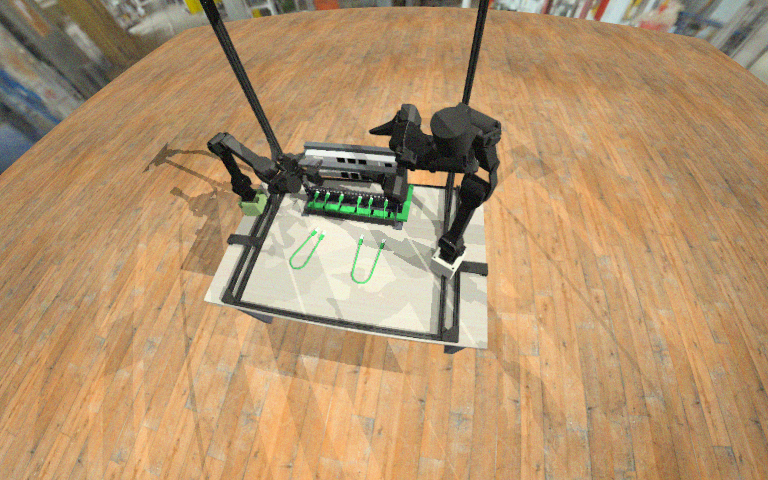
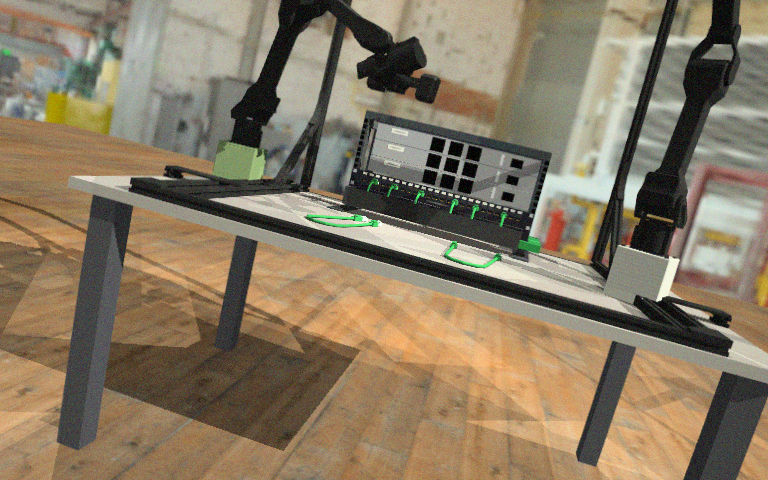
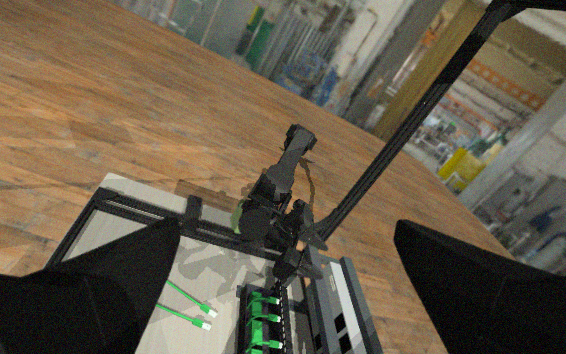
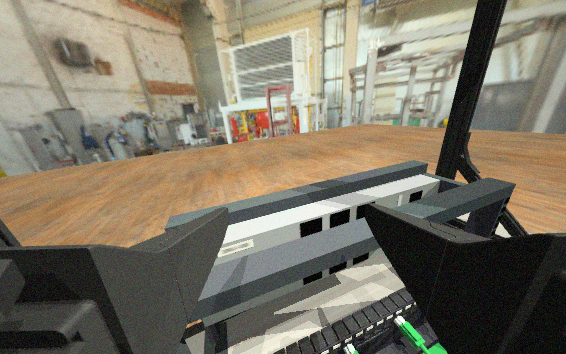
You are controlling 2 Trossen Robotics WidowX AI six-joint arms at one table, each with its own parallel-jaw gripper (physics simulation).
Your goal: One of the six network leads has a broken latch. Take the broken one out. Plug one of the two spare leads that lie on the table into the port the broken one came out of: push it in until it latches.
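Places are measured from the left arm's base along level axes (x ahead, y left, z up), in centimetres.
Pixels of known places: left gripper, fingertip midpoint: (image 1: 364, 152) (image 3: 289, 229); right gripper, fingertip midpoint: (image 1: 313, 156) (image 3: 324, 263) (image 4: 296, 211); left arm's base, link origin: (image 1: 449, 255) (image 2: 649, 252); right arm's base, link origin: (image 1: 249, 196) (image 2: 244, 145).
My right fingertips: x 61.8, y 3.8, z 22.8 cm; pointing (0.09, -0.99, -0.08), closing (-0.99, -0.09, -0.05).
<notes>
For each thing: its top centre in the pictures, then the offset to it from my right fingertips. "pt": a spot on its surface instead. Level surfaces: height alone.
- rack's, top centre: (image 4: 370, 217) (image 3: 335, 330) (image 2: 457, 131) (image 1: 346, 163) dx -8.3, dy -8.8, dz -6.8 cm
- table, surface height: dz -33.0 cm
- black rail frame, surface spot: (image 2: 394, 270) pt dx -37.0, dy +45.0, dz -33.6 cm
Six green network leads, one of them (image 1: 340, 199) (image 2: 419, 196) (image 3: 272, 318) (image 4: 411, 334), are plugged in a row along the rack's (image 1: 351, 150) (image 2: 453, 131) (image 4: 300, 192) lower front. Which latch is broken cannot be told. One spare lead (image 1: 321, 236) (image 2: 339, 225) (image 3: 200, 323) lies bent on the table in front at left; the other spare lead (image 1: 360, 241) (image 2: 472, 264) lies to its right. My right gripper (image 1: 313, 171) (image 2: 428, 88) (image 4: 296, 211) is open and empty above the rack's left part. My left gripper (image 1: 386, 133) is open and empty, high over the rack's right side.
The table (image 1: 339, 305) (image 2: 271, 200) carries a black rail frame (image 1: 345, 324) (image 2: 396, 266). A green block (image 1: 409, 210) (image 2: 529, 244) sticks out at the rack's right. Black upright posts (image 1: 243, 79) (image 3: 400, 137) (image 4: 470, 85) stand behind the rack at both sides.
</notes>
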